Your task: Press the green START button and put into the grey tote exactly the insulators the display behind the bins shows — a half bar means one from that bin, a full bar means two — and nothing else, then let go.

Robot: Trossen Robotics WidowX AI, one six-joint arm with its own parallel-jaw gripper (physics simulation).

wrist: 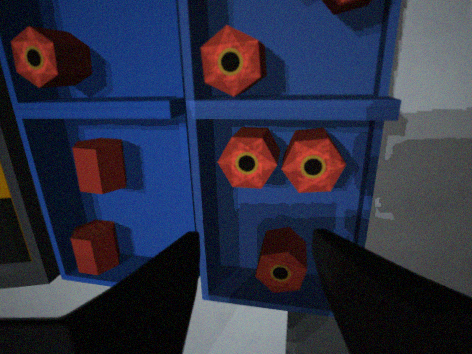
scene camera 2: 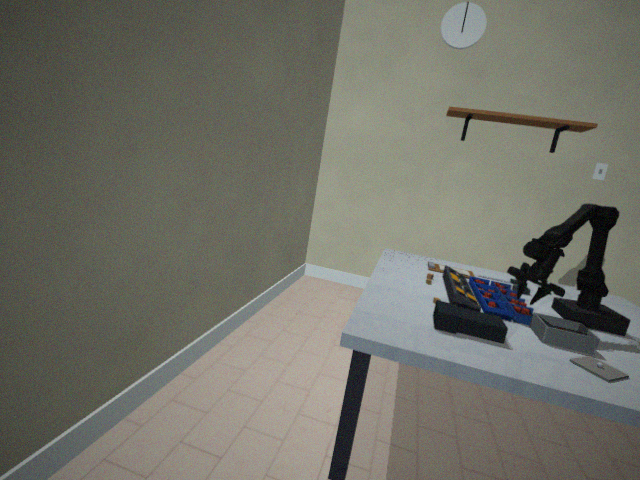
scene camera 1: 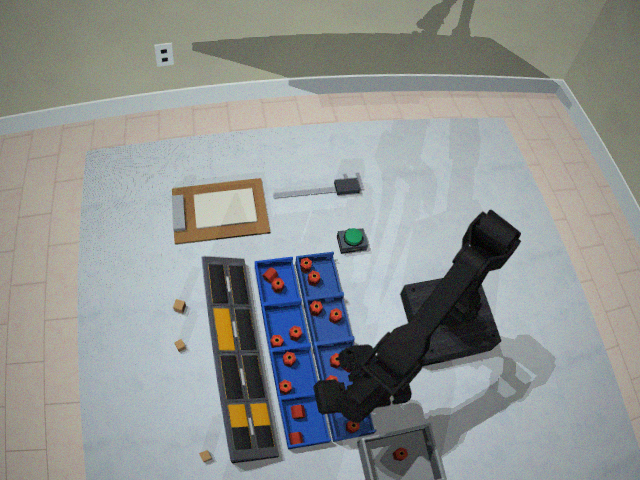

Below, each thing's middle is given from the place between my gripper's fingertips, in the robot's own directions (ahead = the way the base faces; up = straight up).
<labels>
The grey tote (scene camera 1: pixel 419 441) is 13 cm to the left of my hand, 9 cm behind it and 4 cm below it. The rest, counted from my hand: brown board with pad (scene camera 1: pixel 214 211): 53 cm to the right, 22 cm ahead, 5 cm below; grey caliper-like tool (scene camera 1: pixel 347 185): 58 cm to the right, 5 cm below, 3 cm behind.
</labels>
